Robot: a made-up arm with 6 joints.
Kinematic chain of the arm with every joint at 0, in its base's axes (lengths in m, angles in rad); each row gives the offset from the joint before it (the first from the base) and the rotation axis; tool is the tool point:
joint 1: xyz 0 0 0.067 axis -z
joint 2: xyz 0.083 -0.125 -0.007 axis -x
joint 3: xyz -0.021 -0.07 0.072 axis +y
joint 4: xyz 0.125 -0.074 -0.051 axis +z
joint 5: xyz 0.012 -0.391 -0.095 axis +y
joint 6: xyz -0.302 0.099 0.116 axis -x
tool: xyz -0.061 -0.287 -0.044
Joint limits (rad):
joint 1: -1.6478..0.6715
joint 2: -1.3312..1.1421
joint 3: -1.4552..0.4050
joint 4: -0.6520..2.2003
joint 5: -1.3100..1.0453
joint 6: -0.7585..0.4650
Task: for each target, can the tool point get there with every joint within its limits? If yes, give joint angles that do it. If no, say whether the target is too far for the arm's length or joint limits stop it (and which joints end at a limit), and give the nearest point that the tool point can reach.
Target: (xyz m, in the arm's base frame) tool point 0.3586 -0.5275 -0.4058
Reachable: yes | joints -0.8622 -0.2164 -0.0494 -0.2689 -0.6200 -0.5208
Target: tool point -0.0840 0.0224 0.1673
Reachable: no: joint limits stop it (at a limit: joint 2, joint 3, joint 4, joint 6) | nearest point -0.2982 0.0795 0.4634 | short by 0.370 m
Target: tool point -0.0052 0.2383 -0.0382
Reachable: no: joint limits stop it (at a limit: joint 1, joint 2, joint 4, joint 6) | nearest point -0.0419 0.2089 -0.3071 | short by 0.273 m
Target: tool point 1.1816 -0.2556 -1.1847
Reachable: no: too far | nearest point 0.7857 -0.1700 -0.6078 | short by 0.705 m
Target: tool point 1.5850 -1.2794 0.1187
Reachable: no: too far | nearest point 0.8698 -0.7021 0.0902 | short by 0.920 m
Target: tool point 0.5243 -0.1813 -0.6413
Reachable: yes | joints -0.6548 -0.9040 -1.1074 0.1358 -0.7049 0.0059
